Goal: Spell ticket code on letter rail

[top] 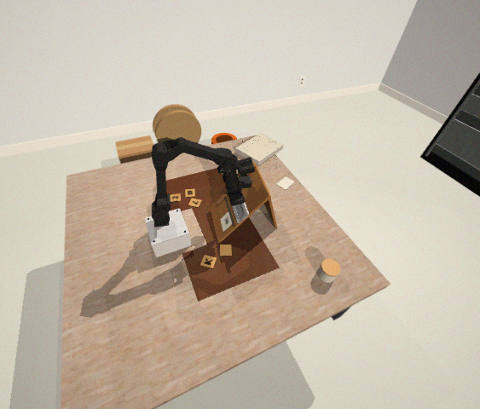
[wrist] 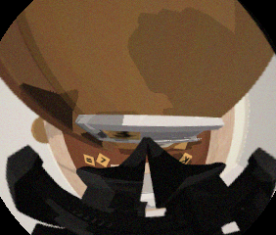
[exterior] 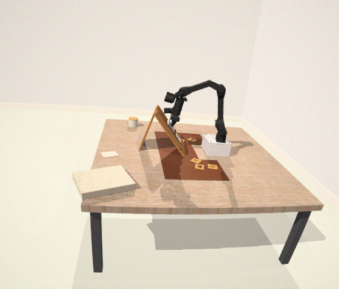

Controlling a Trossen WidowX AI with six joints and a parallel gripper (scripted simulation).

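My gripper tip is now 4 cm to the right of the tile marked 3, 1 cm short of it and 1 cm above it. Also, from my gripper tip: dark mat (16 cm below, 15 cm behind, 2 cm to the left); then blank-faced tile (16 cm to the right, 16 cm below, 8 cm behind); then pale ticket (9 cm below, 5 cm to the right, 5 cm behind).
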